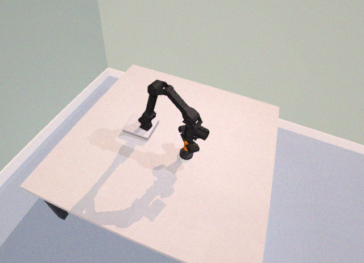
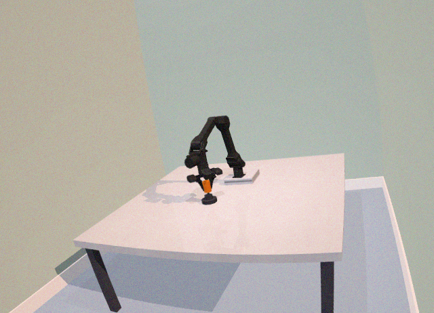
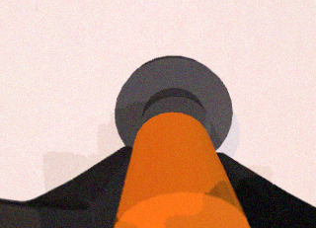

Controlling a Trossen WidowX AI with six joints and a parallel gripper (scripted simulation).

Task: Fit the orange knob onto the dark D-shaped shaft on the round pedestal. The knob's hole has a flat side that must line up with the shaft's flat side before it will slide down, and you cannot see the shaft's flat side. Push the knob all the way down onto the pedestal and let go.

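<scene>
The orange knob lies 20 mm above my gripper tip. Round my gripper tip: round pedestal: 40 mm below.
</scene>
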